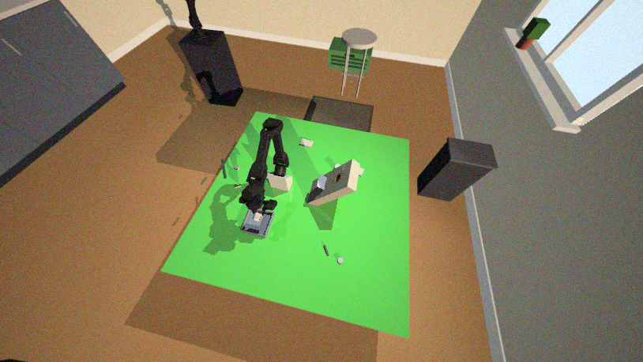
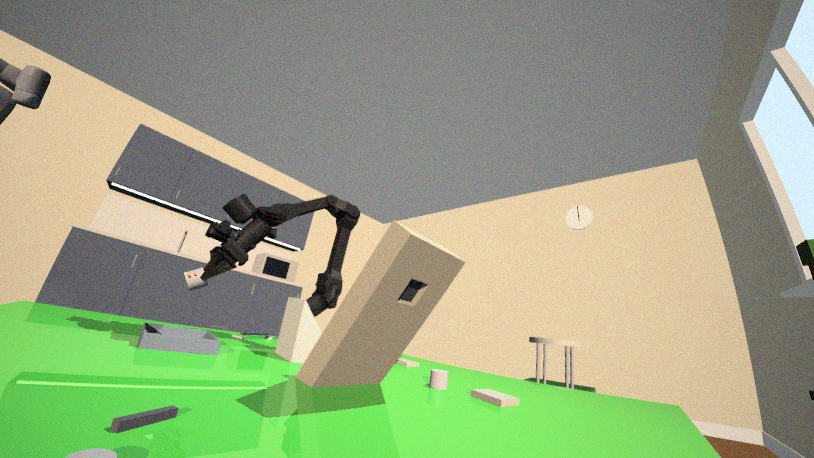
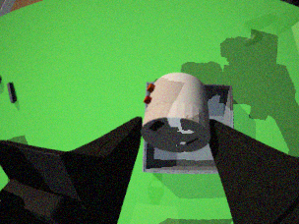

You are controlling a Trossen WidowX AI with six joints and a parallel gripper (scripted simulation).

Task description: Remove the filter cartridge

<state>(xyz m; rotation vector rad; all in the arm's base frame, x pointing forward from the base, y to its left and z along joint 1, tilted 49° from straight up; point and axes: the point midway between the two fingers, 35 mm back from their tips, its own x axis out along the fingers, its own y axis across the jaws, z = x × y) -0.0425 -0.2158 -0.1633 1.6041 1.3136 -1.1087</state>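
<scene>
Right now the grey tray is 15 cm below my gripper tip, 4 cm behind it and 1 cm to the left of it. Round my gripper tip: grey round filter cartridge (right at my gripper tip); then beige service panel (36 cm ahead, 26 cm to the left, 1 cm below).
</scene>
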